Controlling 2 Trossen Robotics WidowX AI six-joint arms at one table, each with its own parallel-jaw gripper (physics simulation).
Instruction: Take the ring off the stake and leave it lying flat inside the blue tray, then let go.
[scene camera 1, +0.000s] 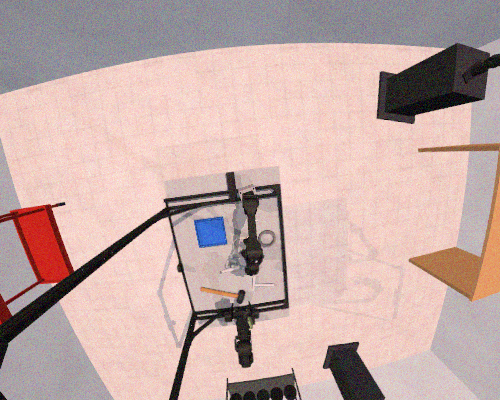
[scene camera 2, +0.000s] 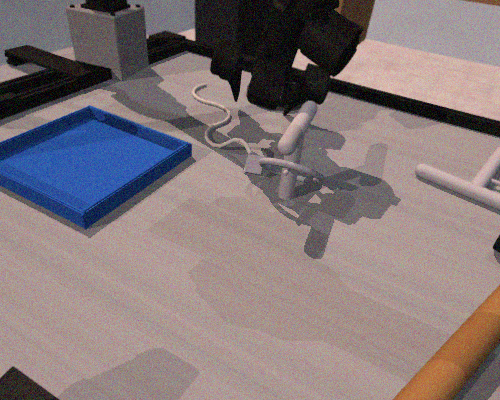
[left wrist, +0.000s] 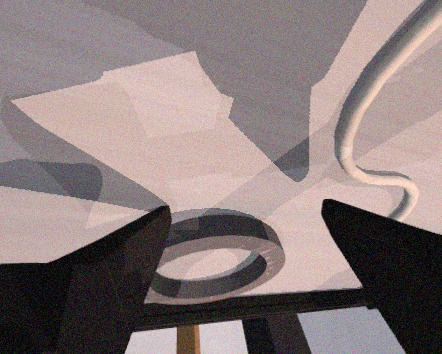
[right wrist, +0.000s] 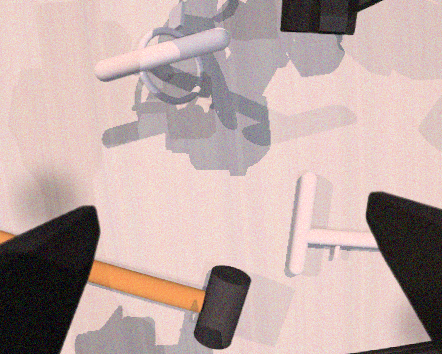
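Pixels of known places: left gripper, fingertip midpoint: (scene camera 2: 260, 106) (left wrist: 244, 209); right gripper, fingertip midpoint: (scene camera 1: 240, 302) (right wrist: 234, 212); left arm's base at its link origin: (scene camera 1: 249, 197) (scene camera 2: 106, 7).
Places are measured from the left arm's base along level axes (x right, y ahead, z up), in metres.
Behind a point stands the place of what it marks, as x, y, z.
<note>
A thin grey ring (scene camera 2: 272, 161) @(0.288, 0.413, -0.057) (right wrist: 170, 99) @(0.270, 0.469, -0.068) encircles the post of the upright T-shaped stake (scene camera 2: 300, 127) @(0.281, 0.438, -0.009) (right wrist: 162, 55) @(0.259, 0.437, -0.008) (scene camera 1: 227, 271) @(0.286, 0.434, -0.007), below its crossbar. The blue tray (scene camera 1: 210, 232) @(0.319, 0.172, -0.106) (scene camera 2: 95, 160) @(0.314, 0.179, -0.107) lies left of the stake in scene camera 2, with nothing in it. My left gripper (scene camera 2: 261, 107) @(0.044, 0.326, -0.104) (left wrist: 244, 209) @(0.044, 0.326, -0.104) is open and empty, fingers pointing down, behind the stake in scene camera 2. The stake does not show in the left wrist view. My right gripper (right wrist: 234, 212) @(0.232, 0.536, 0.193) (scene camera 1: 241, 308) @(0.232, 0.536, 0.193) is open and empty, at the table's lower edge in scene camera 1.
A pale wavy cord (scene camera 2: 220, 120) @(0.127, 0.285, -0.107) (left wrist: 350, 145) @(0.088, 0.282, -0.107) runs to a small square block (scene camera 2: 253, 163) @(0.241, 0.377, -0.097) beside the ring. A thick grey ring (scene camera 1: 266, 238) (left wrist: 275, 252) @(0.002, 0.294, -0.098) lies right of the left arm in scene camera 1. A second white T-piece (right wrist: 302, 225) @(0.164, 0.652, -0.093) and a hammer (right wrist: 145, 286) @(0.366, 0.669, -0.079) (scene camera 1: 220, 292) @(0.415, 0.635, -0.085) lie on the table.
</note>
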